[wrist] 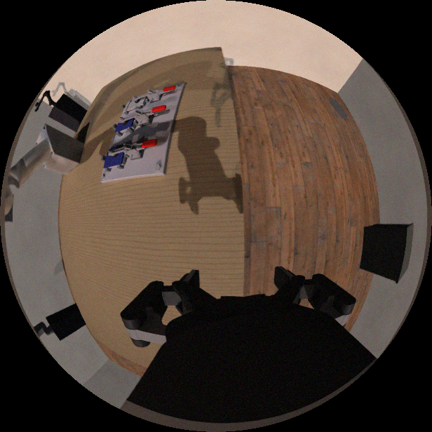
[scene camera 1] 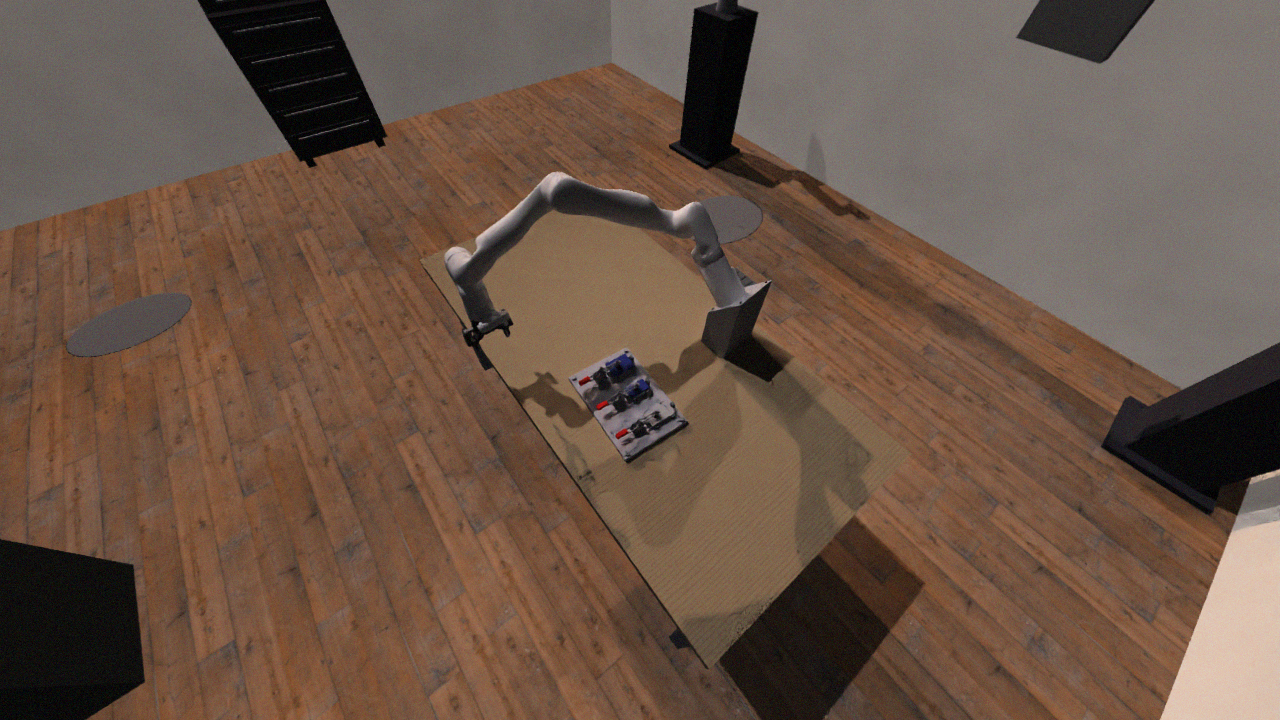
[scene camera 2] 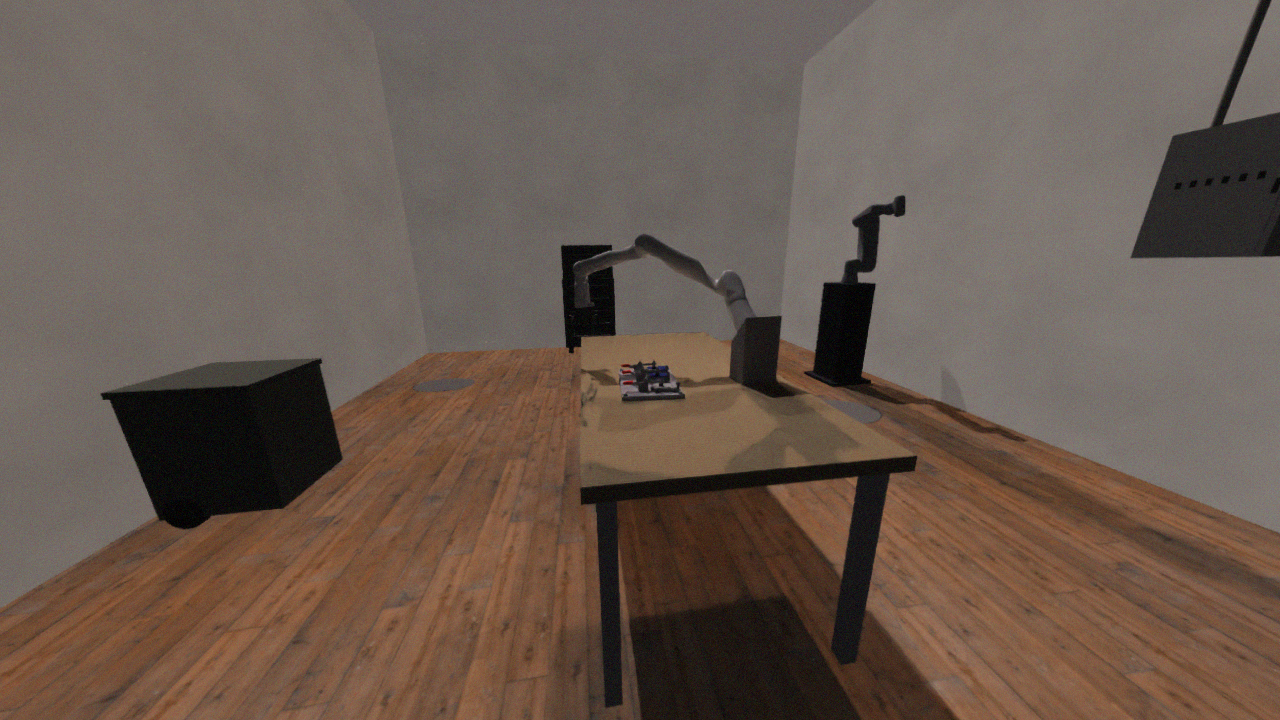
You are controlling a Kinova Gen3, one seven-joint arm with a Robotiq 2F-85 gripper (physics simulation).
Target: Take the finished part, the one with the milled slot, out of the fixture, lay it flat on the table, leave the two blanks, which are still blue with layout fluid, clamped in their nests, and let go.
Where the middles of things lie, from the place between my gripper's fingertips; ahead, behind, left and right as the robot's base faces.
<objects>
The fixture plate [scene camera 1: 612,421] lies 370 mm to the left of my hand, 230 mm behind it and 140 mm below it.
</objects>
